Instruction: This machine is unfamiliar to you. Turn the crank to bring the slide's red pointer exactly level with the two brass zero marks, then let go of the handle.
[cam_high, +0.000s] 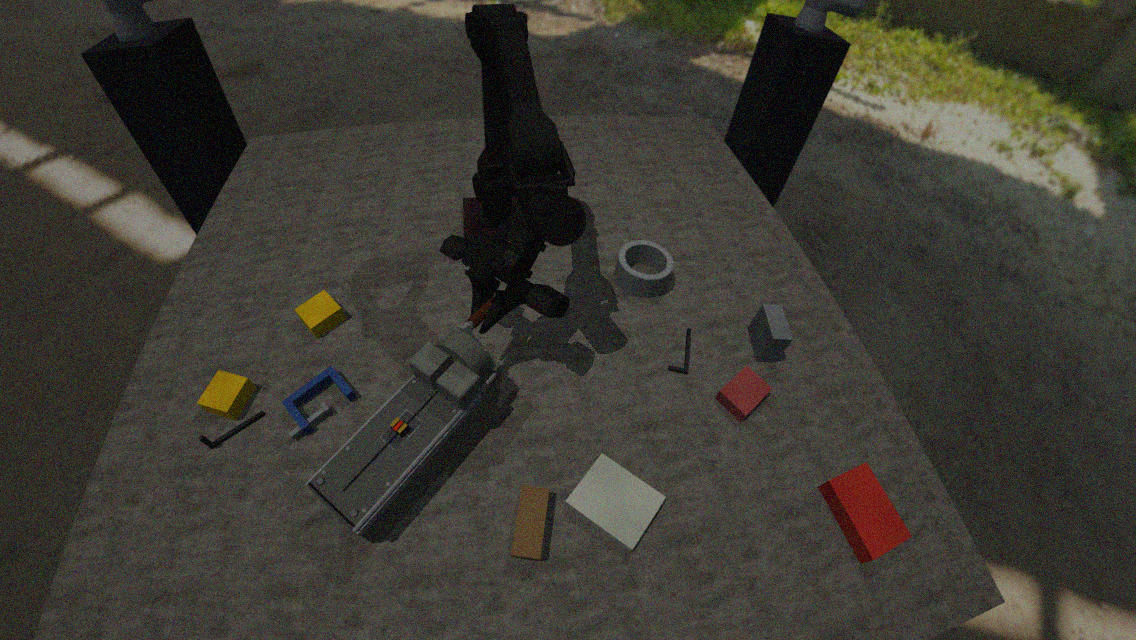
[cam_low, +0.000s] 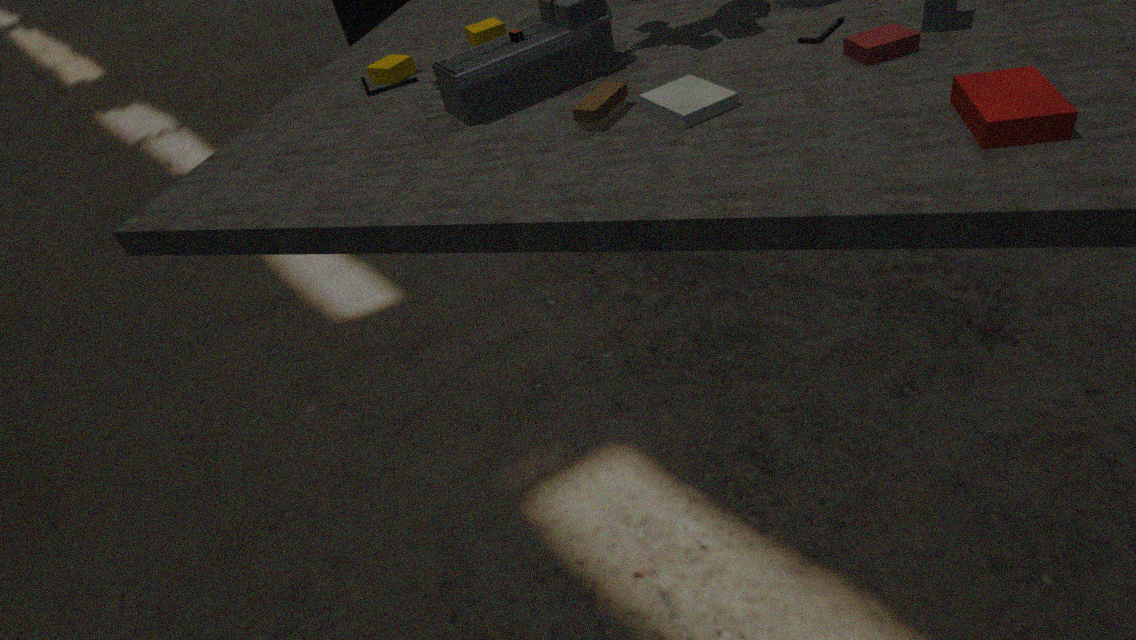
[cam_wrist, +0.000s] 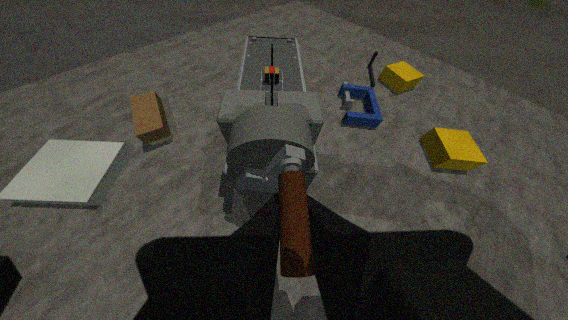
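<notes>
The brown crank handle lies 2 cm above my gripper tip, 1 cm to the left of it and 1 cm behind it. From my gripper tip the other things lie so: white plate (23 cm ahead, 17 cm to the left, 8 cm below); then red pointer (14 cm ahead, 10 cm to the right, 1 cm below); then brown block (25 cm ahead, 8 cm below, 6 cm to the left).
</notes>
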